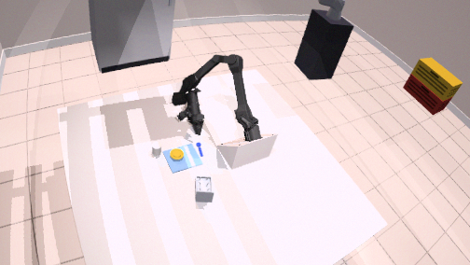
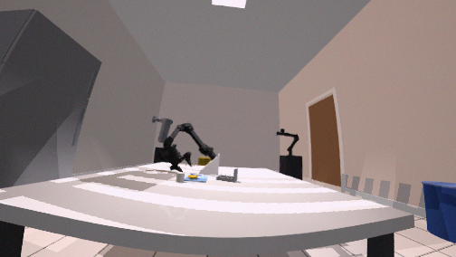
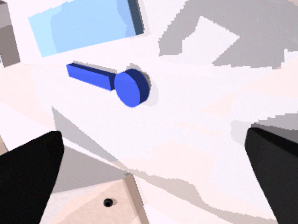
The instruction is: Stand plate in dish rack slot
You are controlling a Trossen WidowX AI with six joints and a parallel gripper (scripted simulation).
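Now: the blue utensil 1 cm ahead of my gripper tip, 6 cm to the left of it and 3 cm below it. The rest, counted from my gripper tip: light blue mat: 11 cm ahead, 10 cm to the left, 3 cm below; grey dish rack: 6 cm ahead, 29 cm to the left, 1 cm below; yellow plate: 13 cm ahead, 8 cm to the left, 1 cm below.
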